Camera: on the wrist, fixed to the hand. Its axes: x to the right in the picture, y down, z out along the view.
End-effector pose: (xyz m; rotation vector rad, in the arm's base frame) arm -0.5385 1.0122 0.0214 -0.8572 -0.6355 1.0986
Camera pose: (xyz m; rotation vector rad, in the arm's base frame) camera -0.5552 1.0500 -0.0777 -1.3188 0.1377 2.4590
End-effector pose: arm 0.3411 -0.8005 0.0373 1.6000 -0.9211 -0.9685
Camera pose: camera 0.3682 -0.8345 0.1354 0.4795 -1.7090 0.1086
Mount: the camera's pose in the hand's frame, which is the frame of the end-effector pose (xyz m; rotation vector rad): 0.0270 0.0997 -0.0292 0.0120 -0.0450 1.5271
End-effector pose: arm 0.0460 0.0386 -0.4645 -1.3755 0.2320 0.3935
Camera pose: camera 0.0324 0.0280 -0.5704 -0.9347 1.2455 1.6526
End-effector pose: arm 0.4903 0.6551 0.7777 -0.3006 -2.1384 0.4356
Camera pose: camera 0.5044 0.7613 0.7717 -1.9147 -1.5457 1.2586
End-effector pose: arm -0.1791 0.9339 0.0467 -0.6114 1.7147 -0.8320
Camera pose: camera -0.2141 0.9824 -0.0424 0.7021 1.5593 0.2768
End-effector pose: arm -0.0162 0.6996 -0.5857 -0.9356 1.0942 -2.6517
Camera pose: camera -0.0665 0.6352 -0.6553 0.0209 1.0618 -1.3261
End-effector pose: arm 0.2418 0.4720 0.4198 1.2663 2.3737 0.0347
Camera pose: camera 0.2954 0.5565 0.4586 2.6379 0.8514 0.4258
